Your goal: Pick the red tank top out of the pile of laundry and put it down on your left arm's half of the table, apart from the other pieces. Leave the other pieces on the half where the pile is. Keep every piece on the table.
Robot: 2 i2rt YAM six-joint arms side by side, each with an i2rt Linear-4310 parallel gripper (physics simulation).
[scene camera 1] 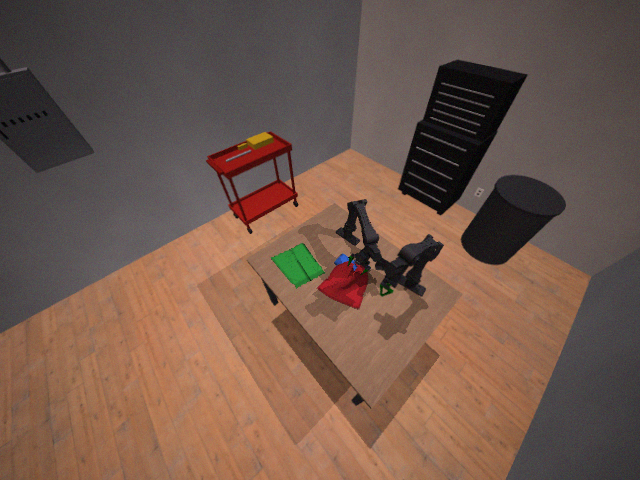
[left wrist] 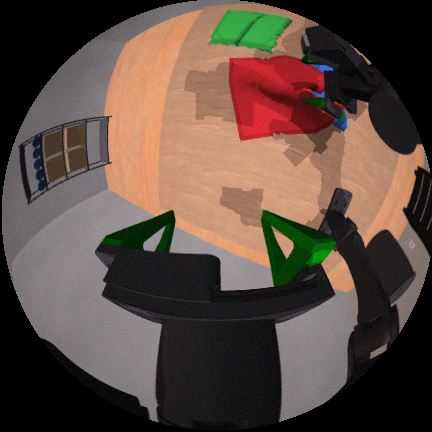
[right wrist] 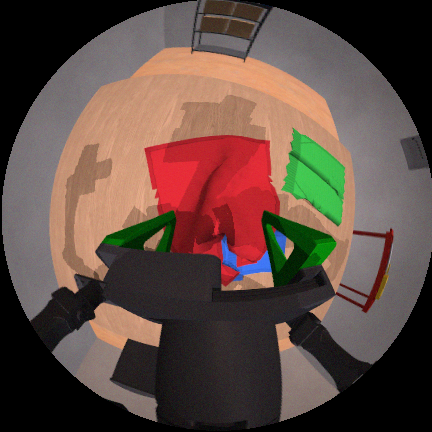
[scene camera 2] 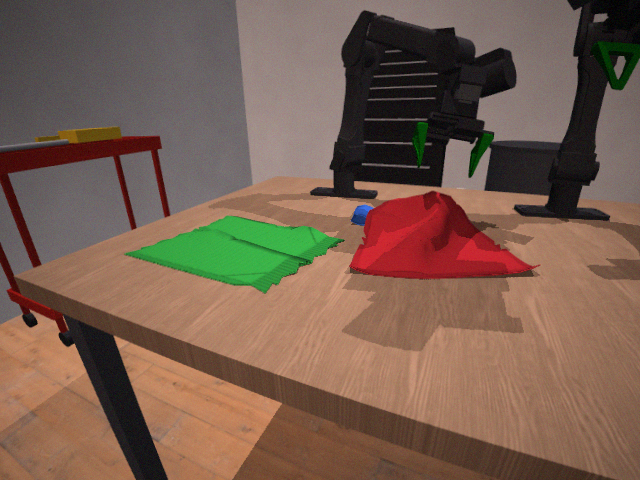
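The red tank top [scene camera 1: 341, 289] [scene camera 2: 429, 242] [left wrist: 260, 107] [right wrist: 245, 170] lies spread near the table's middle, with a raised, bunched fold. A blue piece [scene camera 1: 341, 259] [scene camera 2: 361, 214] [right wrist: 257, 266] lies partly under its far edge; how much is covered is hidden. A green piece [scene camera 1: 292, 266] [scene camera 2: 222, 253] [left wrist: 235, 27] [right wrist: 320, 160] lies flat, apart from the red one. My right gripper [scene camera 1: 357, 265] [scene camera 2: 445, 171] [right wrist: 218, 214] is open and empty above the bunched part of the red tank top. My left gripper [scene camera 1: 386, 289] [left wrist: 217, 214] is open and empty, raised to the picture's right of it.
The wooden table [scene camera 1: 382, 356] [scene camera 2: 465, 382] carries both arms along its far edge. A red cart [scene camera 1: 263, 201] [scene camera 2: 139, 146] stands beyond the table at the left. A black drawer cabinet [scene camera 1: 444, 134] and a dark bin [scene camera 1: 509, 222] stand behind the arms.
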